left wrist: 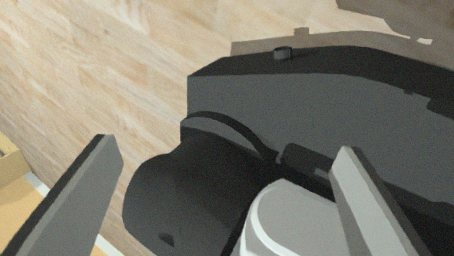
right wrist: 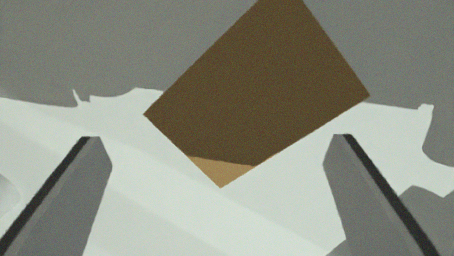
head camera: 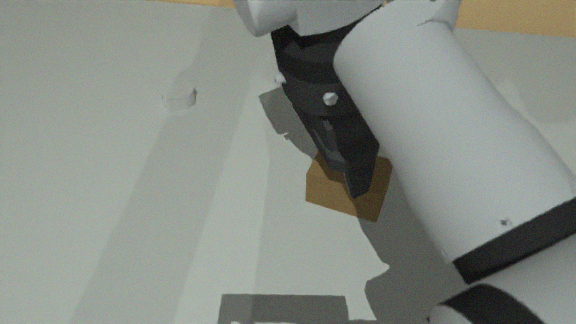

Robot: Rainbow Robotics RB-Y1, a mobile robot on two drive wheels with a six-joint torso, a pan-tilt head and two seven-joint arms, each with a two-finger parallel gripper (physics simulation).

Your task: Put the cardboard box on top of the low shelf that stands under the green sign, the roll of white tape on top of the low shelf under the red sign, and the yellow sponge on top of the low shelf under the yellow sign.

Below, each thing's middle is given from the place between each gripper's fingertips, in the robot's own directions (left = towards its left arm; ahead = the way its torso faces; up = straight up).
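My left gripper, measured from the brown cardboard box [head camera: 325, 187], is 950 mm short of it, 310 mm to the left of it and 370 mm below it.
For my right hand, the brown cardboard box is 40 mm below it and 20 mm to the right of it. Going by its middle, the brown cardboard box is nearer to my right hand than to my left gripper.
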